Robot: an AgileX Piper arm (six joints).
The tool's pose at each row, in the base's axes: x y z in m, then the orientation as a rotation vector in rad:
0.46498 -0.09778 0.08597 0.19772 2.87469 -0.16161
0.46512 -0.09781 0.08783 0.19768 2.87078 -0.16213
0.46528 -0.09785 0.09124 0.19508 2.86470 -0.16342
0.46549 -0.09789 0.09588 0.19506 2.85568 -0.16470
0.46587 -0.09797 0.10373 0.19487 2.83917 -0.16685
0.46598 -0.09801 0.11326 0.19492 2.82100 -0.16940
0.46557 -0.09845 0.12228 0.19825 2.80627 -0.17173
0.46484 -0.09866 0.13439 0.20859 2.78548 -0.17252
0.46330 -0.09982 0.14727 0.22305 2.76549 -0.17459
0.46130 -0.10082 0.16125 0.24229 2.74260 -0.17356
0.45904 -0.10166 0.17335 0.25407 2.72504 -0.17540
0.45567 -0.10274 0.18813 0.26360 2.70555 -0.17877
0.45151 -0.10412 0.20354 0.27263 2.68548 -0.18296
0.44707 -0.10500 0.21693 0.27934 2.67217 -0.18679
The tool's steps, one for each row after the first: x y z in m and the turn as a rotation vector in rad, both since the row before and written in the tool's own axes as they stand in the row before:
-0.00062 -0.00018 -0.00175 0.00026 -0.00388 0.00031
-0.00106 -0.00033 -0.00323 0.00050 -0.00629 -0.00128
-0.00145 -0.00044 -0.00439 0.00067 -0.00895 0.00075
-0.00255 -0.00076 -0.00740 0.00110 -0.01640 0.00129
-0.00291 -0.00092 -0.00903 0.00139 -0.01802 0.00158
-0.00247 -0.00136 -0.00859 0.00170 -0.01426 0.00351
-0.00327 -0.00148 -0.01159 0.00136 -0.01952 0.00916
-0.00314 -0.00260 -0.01237 0.00282 -0.01822 0.01184
-0.00334 -0.00263 -0.01350 0.00127 -0.02043 0.01598
-0.00268 -0.00232 -0.01182 0.00243 -0.01596 0.00993
-0.00299 -0.00301 -0.01459 0.00314 -0.01811 0.00846
-0.00288 -0.00354 -0.01536 0.00367 -0.01871 0.00812
-0.00199 -0.00297 -0.01367 0.00333 -0.01230 0.00576

